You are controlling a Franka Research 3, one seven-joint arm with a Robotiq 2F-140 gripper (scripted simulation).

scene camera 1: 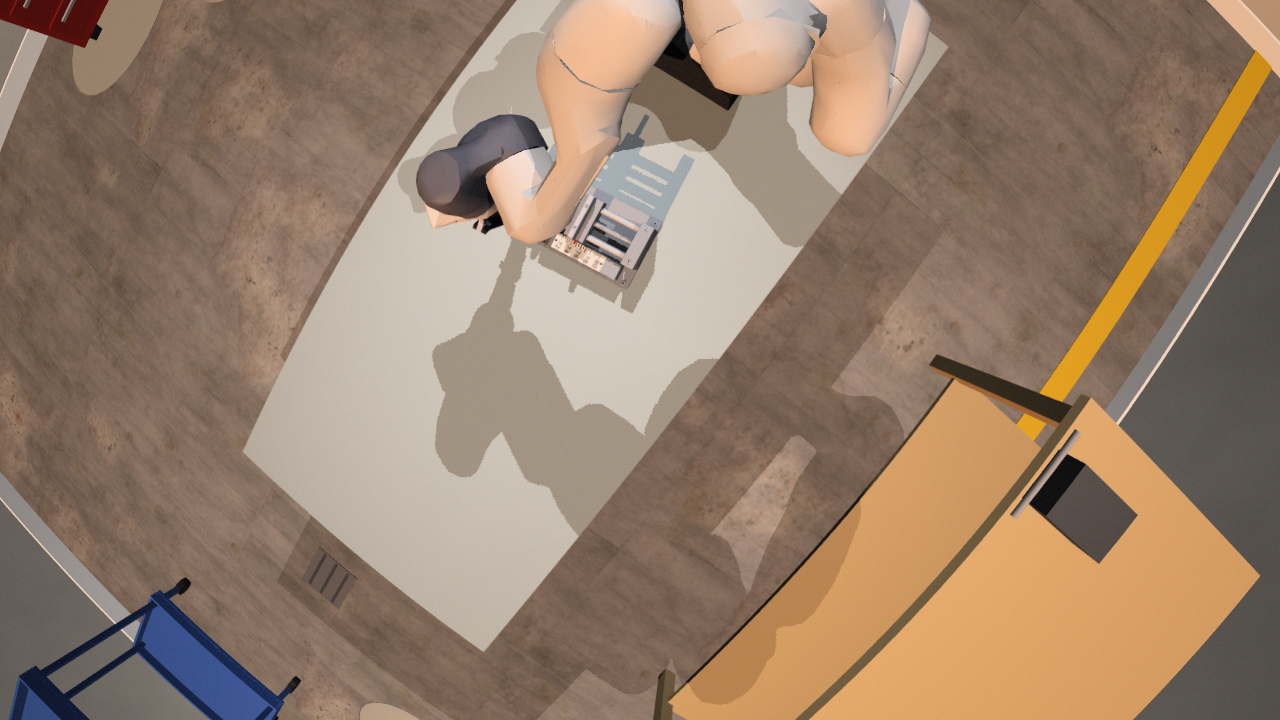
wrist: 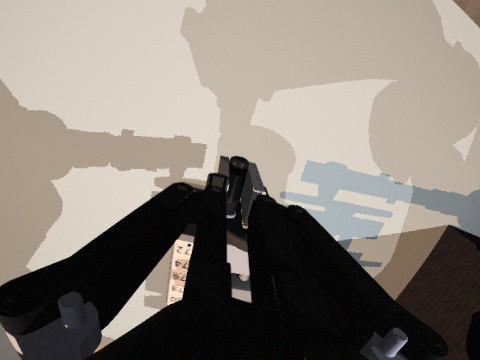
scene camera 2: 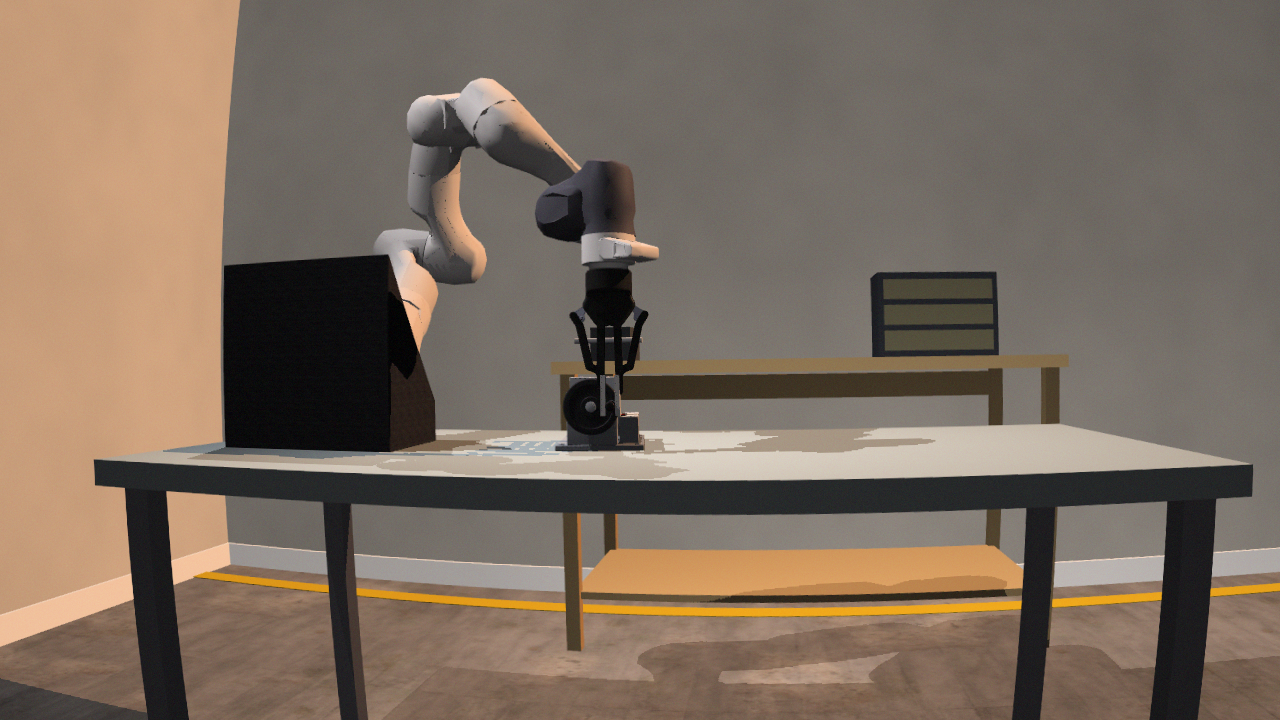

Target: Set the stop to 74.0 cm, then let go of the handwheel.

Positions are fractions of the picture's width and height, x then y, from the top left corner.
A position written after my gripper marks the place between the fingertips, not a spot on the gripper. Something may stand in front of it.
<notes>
In view: my gripper (wrist: 0.49, 0.48) and a black handwheel (scene camera 2: 0.45, 0.56).
</notes>
